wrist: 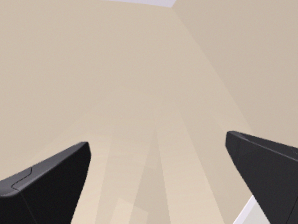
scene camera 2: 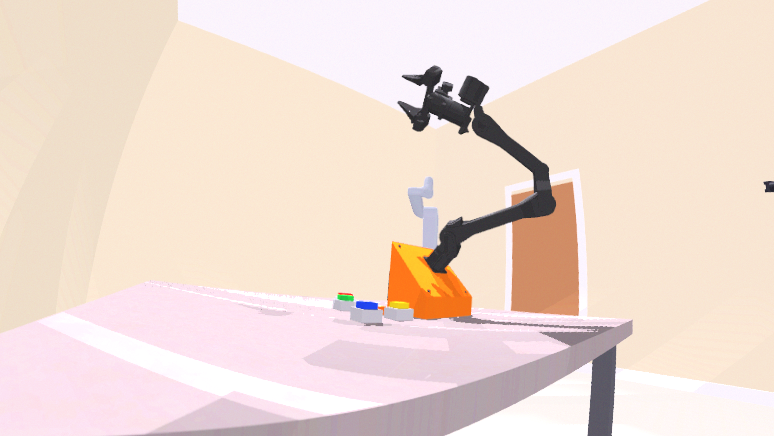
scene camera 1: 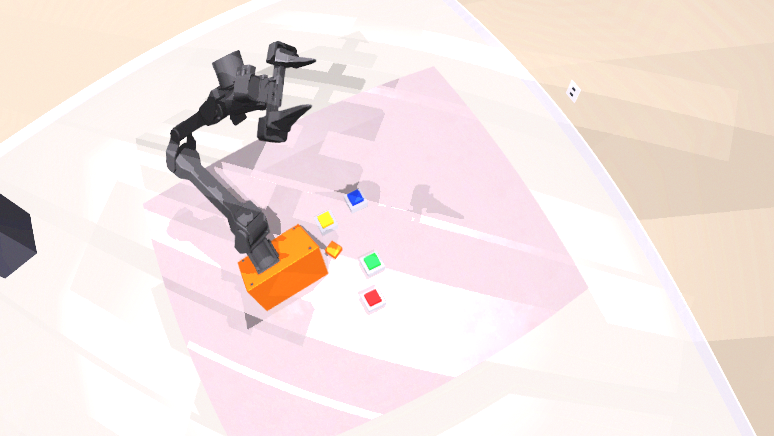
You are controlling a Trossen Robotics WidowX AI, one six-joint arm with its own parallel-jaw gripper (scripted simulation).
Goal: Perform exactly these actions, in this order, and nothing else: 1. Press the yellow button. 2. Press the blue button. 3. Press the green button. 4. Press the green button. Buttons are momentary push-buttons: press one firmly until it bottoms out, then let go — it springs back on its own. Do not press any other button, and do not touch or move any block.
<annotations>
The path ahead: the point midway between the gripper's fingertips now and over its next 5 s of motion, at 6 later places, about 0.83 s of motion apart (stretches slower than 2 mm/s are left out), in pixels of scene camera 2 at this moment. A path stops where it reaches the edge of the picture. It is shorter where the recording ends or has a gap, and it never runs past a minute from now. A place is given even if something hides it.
My gripper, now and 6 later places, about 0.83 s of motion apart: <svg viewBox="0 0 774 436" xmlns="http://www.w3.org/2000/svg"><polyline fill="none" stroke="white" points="399,88 391,256 399,289 398,299 399,302 395,263 367,290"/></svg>
</annotations>
